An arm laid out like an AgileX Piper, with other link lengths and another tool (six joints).
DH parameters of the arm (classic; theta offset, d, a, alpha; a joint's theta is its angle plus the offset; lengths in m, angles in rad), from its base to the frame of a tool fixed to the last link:
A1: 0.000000 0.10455 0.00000 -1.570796
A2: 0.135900 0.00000 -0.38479 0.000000
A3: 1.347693 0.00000 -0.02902 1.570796
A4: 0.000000 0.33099 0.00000 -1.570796
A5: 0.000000 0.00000 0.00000 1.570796
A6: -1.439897 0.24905 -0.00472 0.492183
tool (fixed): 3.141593 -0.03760 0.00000 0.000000
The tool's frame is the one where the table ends.
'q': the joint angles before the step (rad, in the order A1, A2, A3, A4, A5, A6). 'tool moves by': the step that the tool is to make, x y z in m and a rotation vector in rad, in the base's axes. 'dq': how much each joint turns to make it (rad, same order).
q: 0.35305 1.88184 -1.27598 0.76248 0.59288 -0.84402
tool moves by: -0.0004 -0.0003 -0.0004 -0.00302 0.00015 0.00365
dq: -0.00003 0.00015 -0.00009 -0.00344 0.00206 -0.00096
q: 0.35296 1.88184 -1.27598 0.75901 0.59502 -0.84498
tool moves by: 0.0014 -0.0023 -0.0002 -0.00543 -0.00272 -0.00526
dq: -0.00232 -0.00040 -0.00023 -0.00972 -0.00384 0.00716
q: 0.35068 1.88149 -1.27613 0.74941 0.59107 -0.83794
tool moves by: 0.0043 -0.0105 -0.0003 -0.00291 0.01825 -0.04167
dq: -0.01694 -0.00083 -0.00254 -0.02817 0.00267 0.05223
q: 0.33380 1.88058 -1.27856 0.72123 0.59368 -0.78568
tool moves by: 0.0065 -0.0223 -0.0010 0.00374 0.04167 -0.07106
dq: -0.04163 -0.00091 -0.00260 -0.03020 0.02054 0.07159
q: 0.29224 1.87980 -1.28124 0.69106 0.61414 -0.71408
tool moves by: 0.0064 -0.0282 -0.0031 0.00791 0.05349 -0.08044
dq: -0.05485 0.00266 -0.00218 -0.02347 0.03081 0.06786
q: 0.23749 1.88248 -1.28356 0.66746 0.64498 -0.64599
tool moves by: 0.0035 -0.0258 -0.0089 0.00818 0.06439 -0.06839
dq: -0.05190 0.01397 -0.00224 -0.01570 0.03686 0.05401
